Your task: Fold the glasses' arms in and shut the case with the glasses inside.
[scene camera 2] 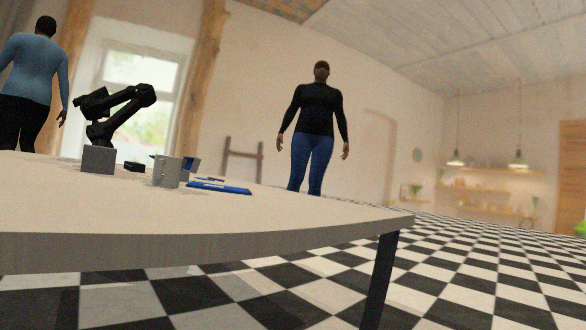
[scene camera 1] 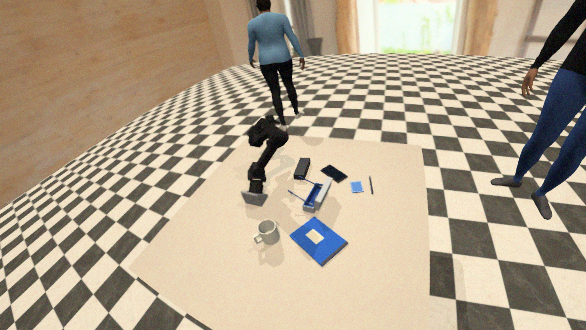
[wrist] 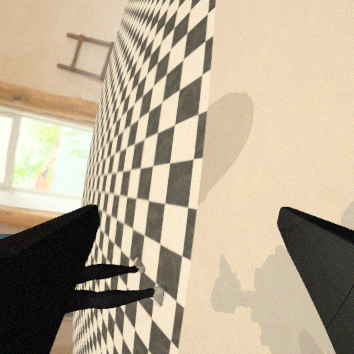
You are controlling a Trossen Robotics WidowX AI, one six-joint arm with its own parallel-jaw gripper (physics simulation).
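Where they show: gripper, fingertip midpoint: (wrist: 190, 215); arm's base, link origin: (scene camera 2: 99, 158) (scene camera 1: 255, 192).
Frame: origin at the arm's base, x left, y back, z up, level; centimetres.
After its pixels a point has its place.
Observation:
The glasses case (scene camera 1: 325, 191) @(y -36.9, x 3.6, z 4.2 cm) (scene camera 2: 193, 165) @(y -33.8, x -3.4, z 1.9 cm) stands open on the table, its blue inside showing and its light lid raised on the right side in scene camera 1. The blue glasses (scene camera 1: 295, 194) @(y -22.7, x 0.9, z 1.7 cm) lie in the case with both arms unfolded, sticking out over the side opposite the lid. In scene camera 2 the mug partly hides the case. My gripper (scene camera 1: 270, 120) (wrist: 190, 215) @(y 0.1, x 41.9, z 13.1 cm) is open and empty, raised near the table's far edge, behind and left of the case in scene camera 1. Case and glasses do not show in the wrist view.
A dark box (scene camera 1: 302, 168) @(y -17.8, x 24.3, z -1.1 cm) (scene camera 2: 134, 166) @(y -15.5, x 18.3, z -2.3 cm) lies just behind the glasses' arms. A black phone (scene camera 1: 334, 173) @(y -35.8, x 25.8, z -3.8 cm), a blue card (scene camera 1: 356, 187) @(y -49.4, x 16.9, z -4.1 cm) and a pen (scene camera 1: 371, 185) @(y -56.9, x 19.4, z -3.9 cm) lie right of the case. A grey mug (scene camera 1: 268, 232) @(y -16.0, x -19.1, z -3.8 cm) (scene camera 2: 167, 171) @(y -17.1, x -24.9, z -0.1 cm) and a blue book (scene camera 1: 325, 246) @(y -42.6, x -19.9, z -3.8 cm) (scene camera 2: 220, 188) @(y -35.9, x -22.5, z -3.7 cm) are in front.

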